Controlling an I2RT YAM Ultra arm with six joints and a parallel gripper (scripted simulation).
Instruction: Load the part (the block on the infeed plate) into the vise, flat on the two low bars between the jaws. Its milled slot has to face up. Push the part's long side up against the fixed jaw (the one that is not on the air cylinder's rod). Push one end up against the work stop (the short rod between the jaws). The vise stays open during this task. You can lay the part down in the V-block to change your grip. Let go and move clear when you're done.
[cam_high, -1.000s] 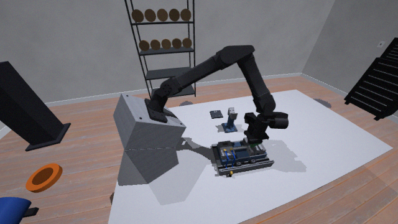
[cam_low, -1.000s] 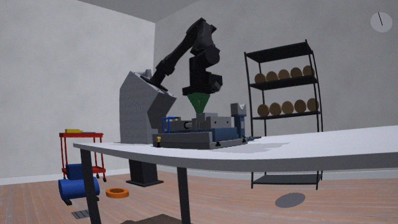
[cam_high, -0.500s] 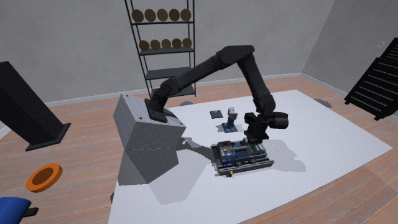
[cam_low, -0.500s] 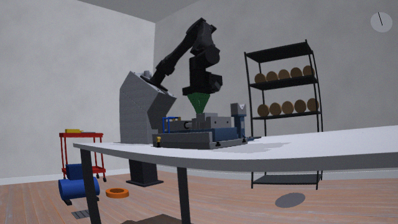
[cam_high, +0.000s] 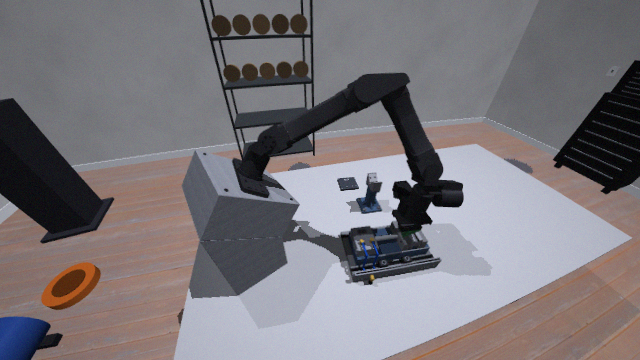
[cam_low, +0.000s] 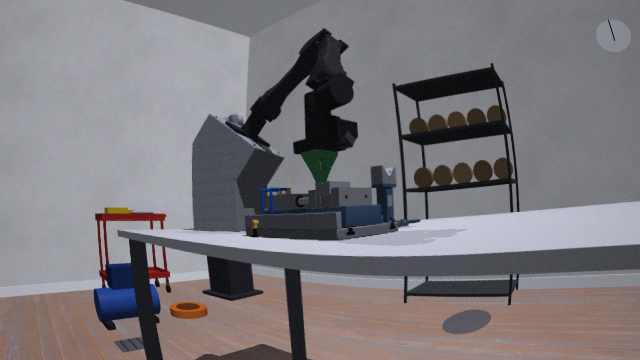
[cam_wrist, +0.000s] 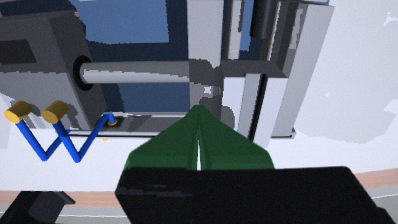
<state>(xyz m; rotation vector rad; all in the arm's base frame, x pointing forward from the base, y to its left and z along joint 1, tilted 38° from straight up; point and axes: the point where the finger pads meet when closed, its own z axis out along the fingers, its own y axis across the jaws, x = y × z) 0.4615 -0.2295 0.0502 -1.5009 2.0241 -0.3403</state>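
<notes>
Now: hand 3 cm short of the part, 1 cm to the left of it and 1 cm above it. The rest, counted from my hand: cylinder rod 4 cm behind, 3 cm to the left, 3 cm below; then fixed jaw 7 cm ahead, 3 cm below; then moving jaw 1 cm ahead, 2 cm to the left, 3 cm below.
</notes>
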